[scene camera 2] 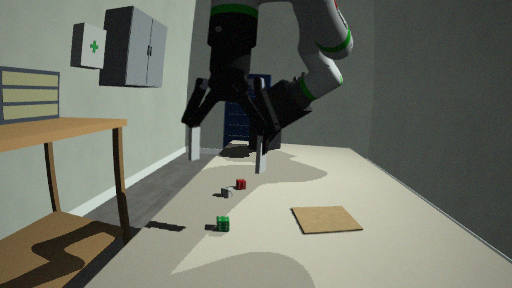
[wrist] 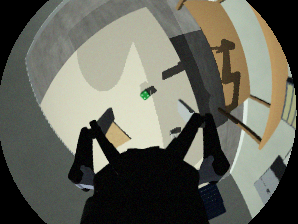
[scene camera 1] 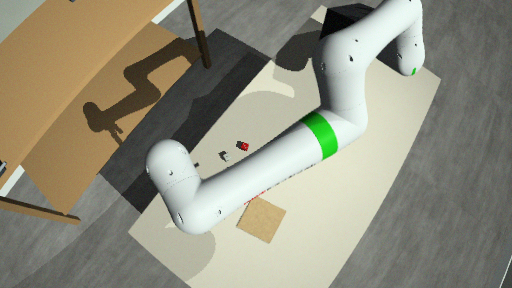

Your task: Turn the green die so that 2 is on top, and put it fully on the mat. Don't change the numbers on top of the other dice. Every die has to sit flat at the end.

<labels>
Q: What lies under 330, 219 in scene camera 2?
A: A mat.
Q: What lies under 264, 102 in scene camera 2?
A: My gripper.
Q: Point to a mat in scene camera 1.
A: At 261, 218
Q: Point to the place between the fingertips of my gripper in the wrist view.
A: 144, 109
</labels>
